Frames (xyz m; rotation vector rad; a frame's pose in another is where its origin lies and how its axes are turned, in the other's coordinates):
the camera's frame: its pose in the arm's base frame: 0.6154 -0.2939 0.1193 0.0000 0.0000 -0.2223
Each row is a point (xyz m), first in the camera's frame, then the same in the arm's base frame.
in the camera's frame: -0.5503 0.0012 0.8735
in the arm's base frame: 0.0789 -0.1714 0.9928
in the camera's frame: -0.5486 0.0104 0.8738
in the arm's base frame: 0.0826 -0.1628 0.9931
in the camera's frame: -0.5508 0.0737 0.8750
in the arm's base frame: 0.0944 -0.1006 0.9943
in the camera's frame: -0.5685 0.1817 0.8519
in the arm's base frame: 0.1009 0.0087 0.9712
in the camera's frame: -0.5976 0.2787 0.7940
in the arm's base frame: 0.0940 0.1097 0.9133
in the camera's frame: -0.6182 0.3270 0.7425
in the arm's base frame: 0.0845 0.1614 0.8618
